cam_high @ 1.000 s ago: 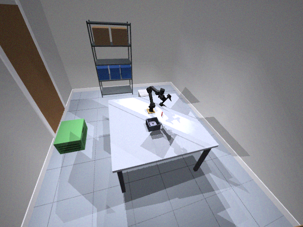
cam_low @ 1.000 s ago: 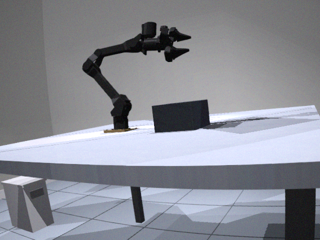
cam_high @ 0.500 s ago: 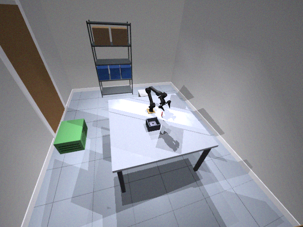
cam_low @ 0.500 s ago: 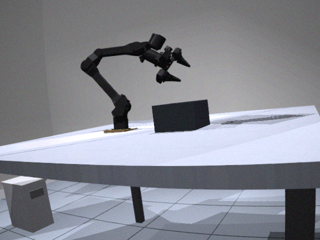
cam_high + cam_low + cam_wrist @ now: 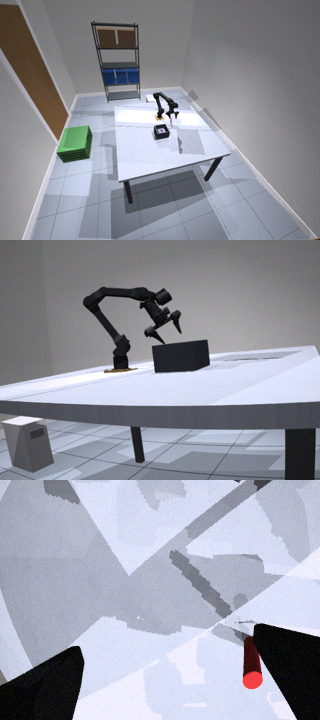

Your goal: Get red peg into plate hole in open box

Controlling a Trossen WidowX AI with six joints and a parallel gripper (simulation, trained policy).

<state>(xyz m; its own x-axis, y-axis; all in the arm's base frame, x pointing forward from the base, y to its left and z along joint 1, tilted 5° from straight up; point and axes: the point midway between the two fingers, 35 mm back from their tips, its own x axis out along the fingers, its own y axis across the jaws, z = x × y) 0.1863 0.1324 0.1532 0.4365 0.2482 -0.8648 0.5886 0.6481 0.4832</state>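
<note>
Right now the red peg is 8 cm below my gripper tip, 6 cm behind it and 1 cm to the right of it. The rest, counted from my gripper tip: pale plate: 19 cm to the right, 15 cm ahead, 7 cm below; then dark box: 19 cm to the right, 15 cm ahead, 9 cm below.
</note>
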